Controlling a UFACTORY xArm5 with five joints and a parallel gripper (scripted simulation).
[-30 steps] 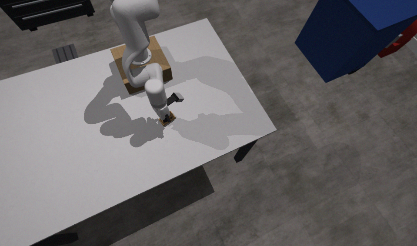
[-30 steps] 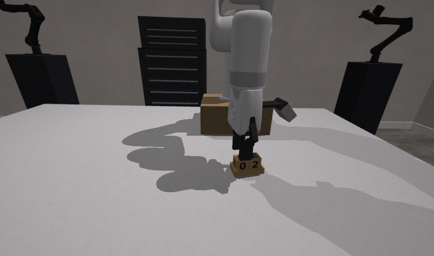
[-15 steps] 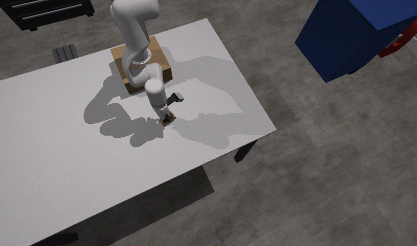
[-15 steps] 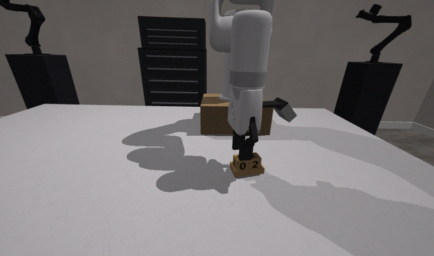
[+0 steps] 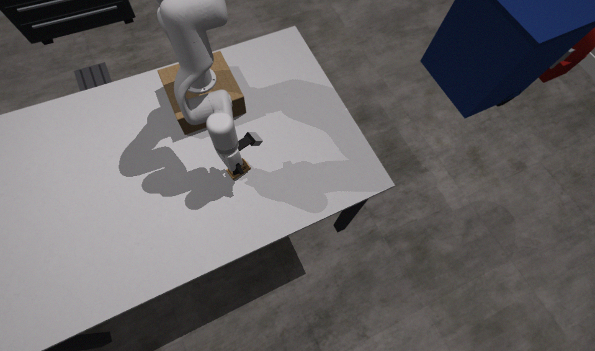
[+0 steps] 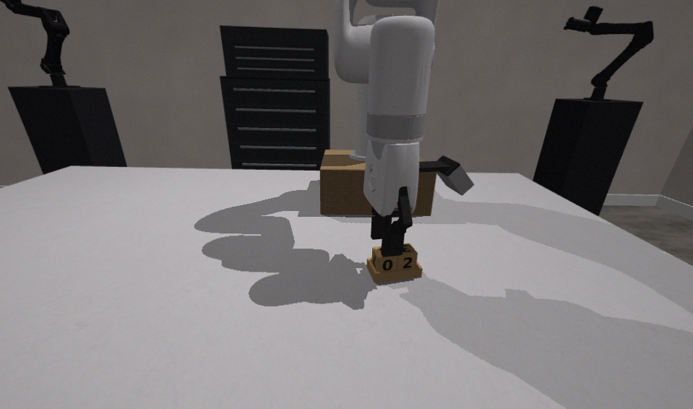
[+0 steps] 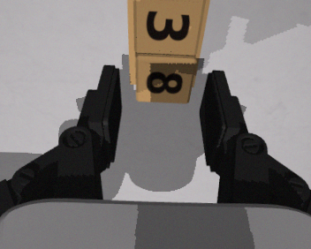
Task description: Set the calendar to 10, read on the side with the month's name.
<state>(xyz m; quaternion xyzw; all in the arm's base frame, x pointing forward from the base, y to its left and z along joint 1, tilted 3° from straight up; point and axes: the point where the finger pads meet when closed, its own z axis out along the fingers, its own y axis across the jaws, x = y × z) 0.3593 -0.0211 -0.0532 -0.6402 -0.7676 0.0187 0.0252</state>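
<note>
Now: hand 20 mm to the right of the wooden calendar tray and 60 mm above it.
</note>
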